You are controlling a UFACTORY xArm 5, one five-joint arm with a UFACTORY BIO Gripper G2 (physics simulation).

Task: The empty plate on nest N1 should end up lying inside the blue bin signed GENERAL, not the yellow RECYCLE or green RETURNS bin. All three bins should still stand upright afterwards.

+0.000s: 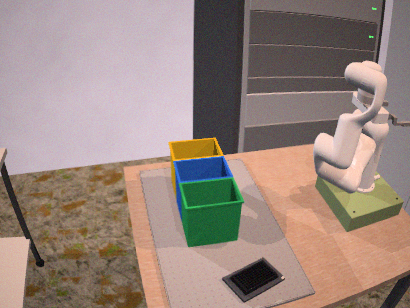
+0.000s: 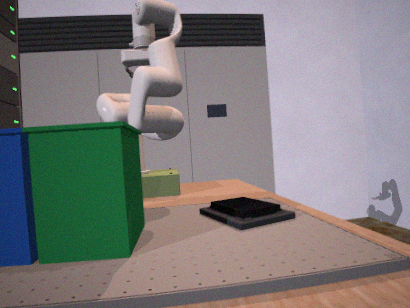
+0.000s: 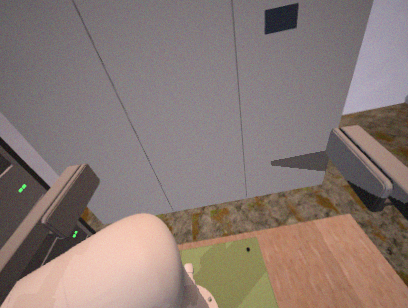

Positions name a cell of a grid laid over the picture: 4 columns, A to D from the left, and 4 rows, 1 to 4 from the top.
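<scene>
A green bin (image 2: A3) is part of the scene, and image 1 also shows the green bin (image 1: C3), while in image 3 it is out of frame. A blue bin (image 1: B3) can be seen too, though in image 3 that blue bin is out of frame. The scene also has a black plate (image 2: C3) and a yellow bin (image 1: B2).
</scene>
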